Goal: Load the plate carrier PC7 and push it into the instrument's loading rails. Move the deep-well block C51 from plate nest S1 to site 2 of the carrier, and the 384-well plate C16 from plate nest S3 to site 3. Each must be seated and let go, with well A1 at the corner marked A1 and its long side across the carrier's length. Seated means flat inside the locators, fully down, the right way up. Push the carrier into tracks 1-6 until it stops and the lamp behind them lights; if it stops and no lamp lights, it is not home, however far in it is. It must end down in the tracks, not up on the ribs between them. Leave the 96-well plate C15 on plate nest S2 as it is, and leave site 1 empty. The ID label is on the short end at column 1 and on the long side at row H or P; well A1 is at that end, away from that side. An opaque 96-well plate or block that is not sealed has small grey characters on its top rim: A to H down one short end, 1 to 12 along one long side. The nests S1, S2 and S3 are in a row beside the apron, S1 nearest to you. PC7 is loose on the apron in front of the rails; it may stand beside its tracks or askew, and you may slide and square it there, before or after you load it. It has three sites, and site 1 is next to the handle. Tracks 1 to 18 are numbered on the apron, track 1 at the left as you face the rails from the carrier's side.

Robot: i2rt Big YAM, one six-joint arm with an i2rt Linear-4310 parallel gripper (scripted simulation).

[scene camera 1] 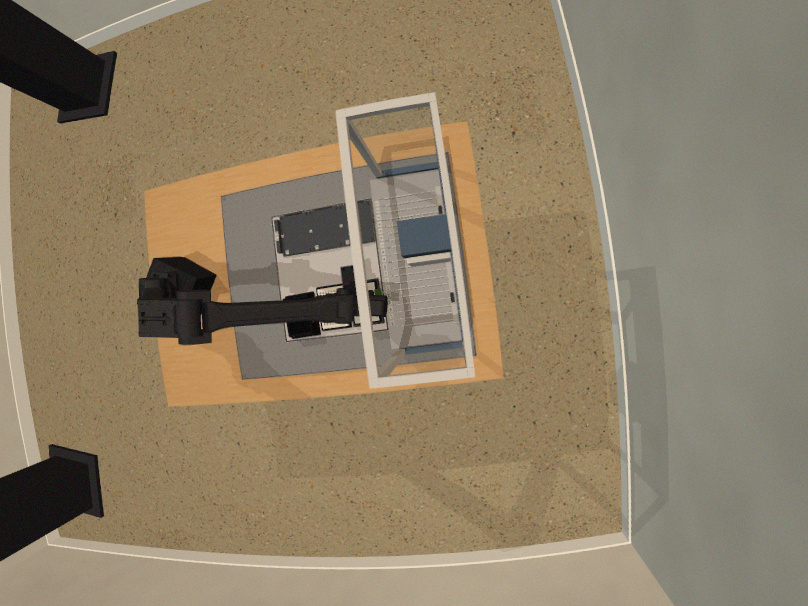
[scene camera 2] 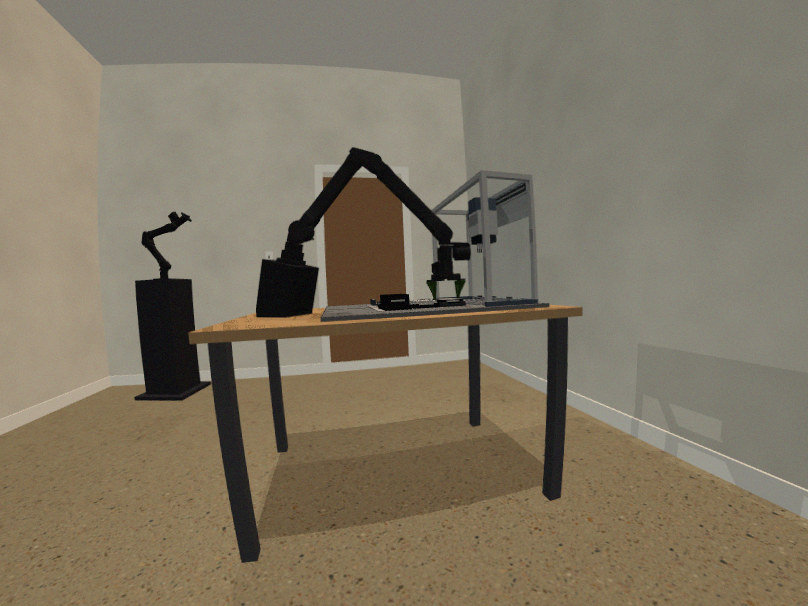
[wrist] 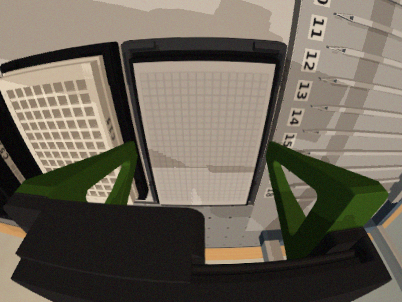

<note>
In view: my gripper (wrist: 201,148), a white 96-well plate C15 (wrist: 41,91), a dark carrier PC7 (scene camera 1: 326,228) and a nest S3 (wrist: 176,43).
The wrist view misses the dark carrier PC7: it is out of frame.
</note>
